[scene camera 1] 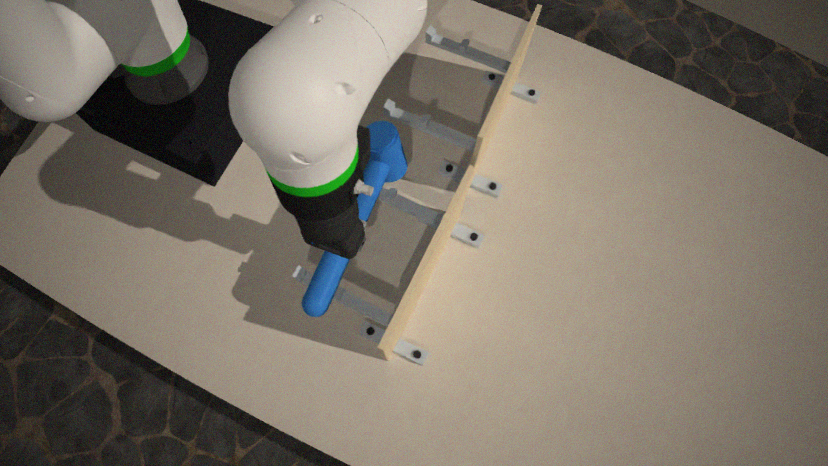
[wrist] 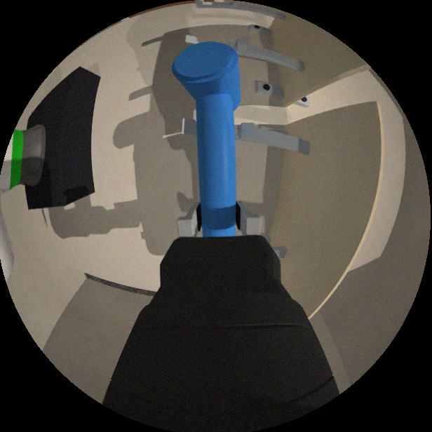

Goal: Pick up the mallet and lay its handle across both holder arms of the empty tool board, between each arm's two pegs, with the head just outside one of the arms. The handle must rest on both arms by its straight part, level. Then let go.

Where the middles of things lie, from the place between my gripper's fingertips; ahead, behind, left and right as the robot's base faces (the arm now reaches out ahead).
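Labels:
Blue mallet point(scene camera 1: 387, 163): 1 cm behind my hand, 3 cm to the left of it.

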